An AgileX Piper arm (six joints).
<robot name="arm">
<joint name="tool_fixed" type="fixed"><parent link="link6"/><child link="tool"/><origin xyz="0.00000 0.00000 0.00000" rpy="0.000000 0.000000 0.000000"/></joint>
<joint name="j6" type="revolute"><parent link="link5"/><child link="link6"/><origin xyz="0.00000 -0.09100 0.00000" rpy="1.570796 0.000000 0.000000"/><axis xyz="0 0 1"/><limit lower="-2.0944" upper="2.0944"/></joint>
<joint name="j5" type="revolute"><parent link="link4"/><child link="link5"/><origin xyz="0.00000 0.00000 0.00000" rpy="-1.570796 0.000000 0.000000"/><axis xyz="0 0 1"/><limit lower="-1.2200" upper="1.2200"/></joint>
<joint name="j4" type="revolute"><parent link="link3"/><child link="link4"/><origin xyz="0.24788 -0.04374 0.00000" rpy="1.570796 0.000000 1.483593"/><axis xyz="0 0 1"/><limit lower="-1.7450" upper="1.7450"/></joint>
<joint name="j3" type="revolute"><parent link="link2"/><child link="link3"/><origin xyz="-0.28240 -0.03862 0.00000" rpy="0.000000 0.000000 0.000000"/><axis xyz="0 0 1"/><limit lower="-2.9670" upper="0.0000"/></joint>
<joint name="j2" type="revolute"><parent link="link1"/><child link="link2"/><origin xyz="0.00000 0.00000 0.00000" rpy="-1.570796 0.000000 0.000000"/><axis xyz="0 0 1"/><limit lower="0.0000" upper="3.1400"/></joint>
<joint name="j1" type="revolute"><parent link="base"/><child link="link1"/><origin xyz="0.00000 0.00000 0.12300" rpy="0.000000 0.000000 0.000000"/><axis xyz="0 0 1"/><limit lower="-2.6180" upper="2.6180"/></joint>
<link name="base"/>
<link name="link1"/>
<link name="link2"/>
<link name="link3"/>
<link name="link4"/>
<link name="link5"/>
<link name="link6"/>
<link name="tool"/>
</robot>
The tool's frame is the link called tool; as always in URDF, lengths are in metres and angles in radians.
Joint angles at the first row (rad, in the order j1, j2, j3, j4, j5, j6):
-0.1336 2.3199 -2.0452 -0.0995 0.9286 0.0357
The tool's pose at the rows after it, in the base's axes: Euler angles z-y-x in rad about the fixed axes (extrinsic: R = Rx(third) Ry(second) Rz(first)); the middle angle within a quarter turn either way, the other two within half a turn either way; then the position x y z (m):
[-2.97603 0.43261 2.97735 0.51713 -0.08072 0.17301]
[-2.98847 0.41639 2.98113 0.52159 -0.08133 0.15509]
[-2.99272 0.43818 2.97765 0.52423 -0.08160 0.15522]
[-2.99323 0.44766 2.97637 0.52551 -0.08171 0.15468]
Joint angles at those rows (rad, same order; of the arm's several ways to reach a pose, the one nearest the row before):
-0.1394 2.3975 -2.0980 -0.1128 0.9087 0.0390
-0.1394 2.4409 -2.1134 -0.1134 0.8974 0.0310
-0.1394 2.4459 -2.1204 -0.1139 0.8774 0.0254
-0.1394 2.4494 -2.1235 -0.1139 0.8675 0.0244

